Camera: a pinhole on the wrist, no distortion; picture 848 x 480 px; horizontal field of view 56.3 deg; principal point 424.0 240.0 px. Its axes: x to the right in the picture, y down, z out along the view. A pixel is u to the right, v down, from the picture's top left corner.
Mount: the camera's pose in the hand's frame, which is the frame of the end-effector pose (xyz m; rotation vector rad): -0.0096 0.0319 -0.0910 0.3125 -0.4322 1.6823
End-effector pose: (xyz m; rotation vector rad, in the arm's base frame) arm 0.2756 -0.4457 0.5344 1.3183 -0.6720 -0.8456
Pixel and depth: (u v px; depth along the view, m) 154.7 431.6 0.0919
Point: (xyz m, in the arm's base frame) 0.2741 -0.4083 0.4926
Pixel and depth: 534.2 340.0 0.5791
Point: -0.1865 -0.6019 0.4399
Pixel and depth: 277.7 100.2 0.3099
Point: 0.1391 -0.5770 0.4064
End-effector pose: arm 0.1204 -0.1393 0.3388 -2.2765 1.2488 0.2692
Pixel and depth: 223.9 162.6 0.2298
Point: 0.2341 -0.0476 0.2996
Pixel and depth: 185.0 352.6 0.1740
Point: 0.1849 -0.0533 0.3536
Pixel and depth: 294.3 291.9 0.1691
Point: 0.1696 -0.0674 0.3338
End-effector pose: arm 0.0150 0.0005 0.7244 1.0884 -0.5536 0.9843
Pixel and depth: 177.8 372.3 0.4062
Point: 0.2336 -0.2522 0.6210
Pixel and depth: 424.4 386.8 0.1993
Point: 0.0504 -0.1038 0.6851
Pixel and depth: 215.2 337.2 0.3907
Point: 0.2154 -0.2407 0.6476
